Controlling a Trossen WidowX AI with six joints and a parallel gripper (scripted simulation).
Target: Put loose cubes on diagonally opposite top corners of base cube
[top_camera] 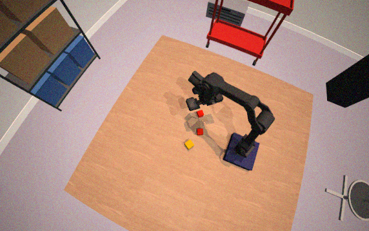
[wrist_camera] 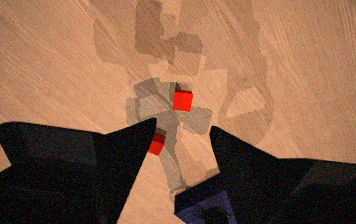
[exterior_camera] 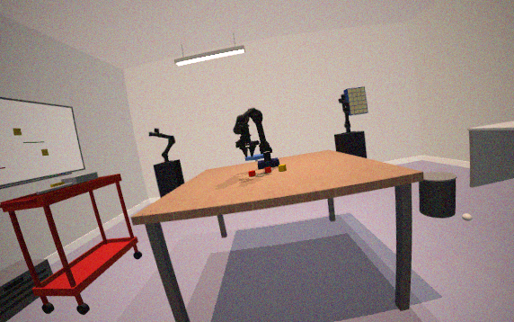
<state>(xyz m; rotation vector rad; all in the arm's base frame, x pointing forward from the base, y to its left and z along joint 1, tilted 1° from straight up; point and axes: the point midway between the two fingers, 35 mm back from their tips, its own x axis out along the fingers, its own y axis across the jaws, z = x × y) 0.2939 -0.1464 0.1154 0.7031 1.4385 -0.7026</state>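
Right now the yellow base cube is 210 mm to the left of my gripper tip and 110 mm below it.
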